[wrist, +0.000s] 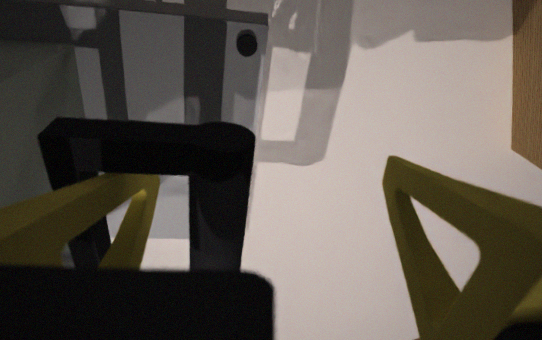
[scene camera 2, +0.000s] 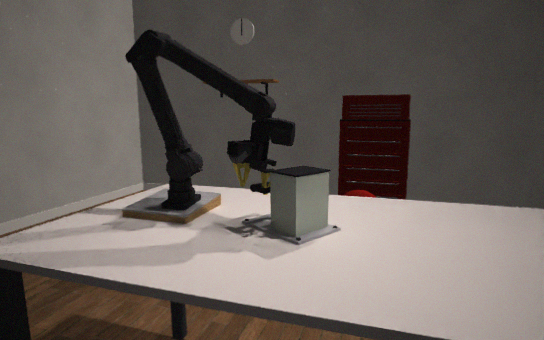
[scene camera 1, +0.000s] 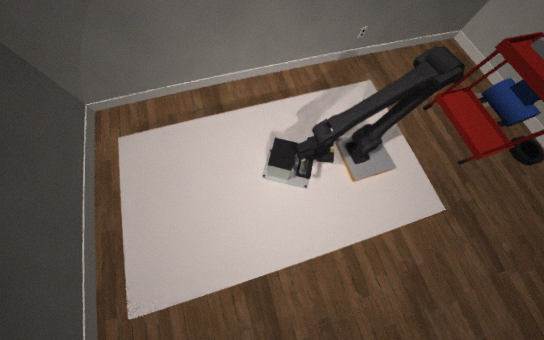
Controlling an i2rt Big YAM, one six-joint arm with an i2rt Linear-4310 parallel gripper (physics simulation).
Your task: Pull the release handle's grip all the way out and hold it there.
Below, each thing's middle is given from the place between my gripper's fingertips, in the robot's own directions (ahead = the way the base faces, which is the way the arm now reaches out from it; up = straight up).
Labels:
Right now the grey base plate [scene camera 2: 263,223] is 12 cm ahead of my hand, 9 cm below it and 3 cm to the right of it.

